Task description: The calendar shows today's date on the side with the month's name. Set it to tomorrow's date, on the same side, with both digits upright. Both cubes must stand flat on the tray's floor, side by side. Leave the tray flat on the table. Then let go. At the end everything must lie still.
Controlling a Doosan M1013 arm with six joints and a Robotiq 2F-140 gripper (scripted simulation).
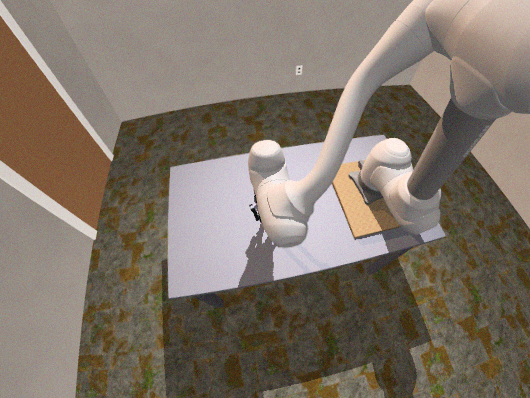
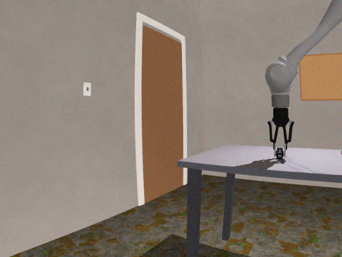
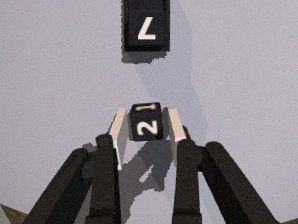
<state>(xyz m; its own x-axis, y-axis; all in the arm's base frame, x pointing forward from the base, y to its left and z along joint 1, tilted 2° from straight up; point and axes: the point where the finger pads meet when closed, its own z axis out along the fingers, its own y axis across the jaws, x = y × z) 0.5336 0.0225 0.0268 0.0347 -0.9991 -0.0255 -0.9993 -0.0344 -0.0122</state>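
Right now the dark cube is 3 cm below my hand.
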